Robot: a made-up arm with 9 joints. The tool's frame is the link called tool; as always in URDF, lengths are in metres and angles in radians.
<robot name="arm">
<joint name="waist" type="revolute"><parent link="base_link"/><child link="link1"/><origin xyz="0.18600 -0.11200 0.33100" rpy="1.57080 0.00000 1.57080"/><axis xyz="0 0 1"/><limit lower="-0.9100" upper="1.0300"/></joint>
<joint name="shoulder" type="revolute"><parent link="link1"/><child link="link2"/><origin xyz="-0.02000 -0.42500 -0.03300" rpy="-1.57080 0.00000 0.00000"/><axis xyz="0 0 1"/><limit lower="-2.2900" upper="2.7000"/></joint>
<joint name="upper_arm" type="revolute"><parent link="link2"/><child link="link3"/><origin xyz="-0.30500 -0.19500 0.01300" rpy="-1.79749 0.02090 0.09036"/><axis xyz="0 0 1"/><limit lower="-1.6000" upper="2.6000"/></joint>
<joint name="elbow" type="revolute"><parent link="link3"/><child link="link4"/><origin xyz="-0.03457 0.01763 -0.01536" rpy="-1.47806 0.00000 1.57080"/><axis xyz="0 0 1"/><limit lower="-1.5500" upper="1.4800"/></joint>
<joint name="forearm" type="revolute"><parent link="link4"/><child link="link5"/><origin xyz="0.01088 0.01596 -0.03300" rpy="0.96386 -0.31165 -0.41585"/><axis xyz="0 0 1"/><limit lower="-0.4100" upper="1.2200"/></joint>
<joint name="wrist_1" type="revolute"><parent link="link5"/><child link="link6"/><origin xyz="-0.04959 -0.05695 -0.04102" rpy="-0.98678 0.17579 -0.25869"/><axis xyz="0 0 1"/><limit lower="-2.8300" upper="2.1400"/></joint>
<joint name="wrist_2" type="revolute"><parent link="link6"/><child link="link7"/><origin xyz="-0.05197 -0.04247 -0.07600" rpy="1.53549 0.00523 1.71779"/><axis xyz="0 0 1"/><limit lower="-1.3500" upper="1.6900"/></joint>
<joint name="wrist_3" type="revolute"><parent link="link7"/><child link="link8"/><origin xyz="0.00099 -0.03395 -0.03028" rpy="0.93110 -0.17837 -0.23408"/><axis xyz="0 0 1"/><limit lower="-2.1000" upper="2.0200"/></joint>
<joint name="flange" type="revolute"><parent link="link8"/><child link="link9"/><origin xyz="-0.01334 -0.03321 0.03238" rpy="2.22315 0.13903 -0.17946"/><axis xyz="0 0 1"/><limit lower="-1.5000" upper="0.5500"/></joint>
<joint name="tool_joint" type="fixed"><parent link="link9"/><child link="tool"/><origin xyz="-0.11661 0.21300 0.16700" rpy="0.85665 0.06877 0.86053"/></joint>
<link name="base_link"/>
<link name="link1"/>
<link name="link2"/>
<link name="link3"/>
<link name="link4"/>
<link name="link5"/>
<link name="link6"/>
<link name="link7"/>
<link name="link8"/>
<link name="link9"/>
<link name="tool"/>
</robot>
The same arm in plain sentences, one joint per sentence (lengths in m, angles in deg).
The arm has nine revolute joints in a row. What follows holds with every joint at zero, and every direction is one of the base frame's. Joint 1 is mounted 0.1860 m along +x and 0.1120 m along -y and 0.3310 m along +z from the base frame's origin and rotates about +x, from -52.14 to 59.01 deg. Joint 2 is mounted 0.0330 m along -x and 0.0200 m along -y and 0.4250 m along -z from joint 1 and rotates about +z, from -131.21 to 154.70 deg. Joint 3 is mounted 0.1950 m along +x and 0.3050 m along -y and 0.0130 m along +z from joint 2 and rotates about the direction (-0.970017, -0.092602, -0.224704), from -91.67 to 148.97 deg. Joint 4 is mounted 0.0220 m along +x and 0.0330 m along -y and 0.0130 m along -z from joint 3 and rotates about -y, from -88.81 to 84.80 deg. Joint 5 is mounted 0.0180 m along +x and 0.0330 m along +y and 0.0070 m along -z from joint 4 and rotates about the direction (-0.77417, -0.542879, 0.325488), from -23.49 to 69.90 deg. Joint 6 is mounted 0.0060 m along +x and 0.0820 m along +y and 0.0250 m along +z from joint 5 and rotates about -y, from -162.15 to 122.61 deg. Joint 7 is mounted 0.0320 m along -x and 0.0760 m along +y and 0.0590 m along +z from joint 6 and rotates about the direction (-0.041001, -0.035301, -0.998535), from -77.35 to 96.83 deg. Joint 8 is mounted 0.0020 m along +x and 0.0350 m along +y and 0.0290 m along +z from joint 7 and rotates about the direction (-0.318, 0.7331, -0.6012), from -120.32 to 115.74 deg. Joint 9 is mounted 0.0220 m along -x and 0.0420 m along +y and 0.0090 m along +z from joint 8 and rotates about +z, from -85.94 to 31.51 deg. The tool frame, which is the frame that the pose is given for, is mounted 0.1630 m along -x and 0.1800 m along +y and 0.1670 m along +z from joint 9; its axes are the base frame's turned by roll 49.08, pitch 3.94 and yaw 62.77 deg (as in URDF: about the fixed x, then y, then z).
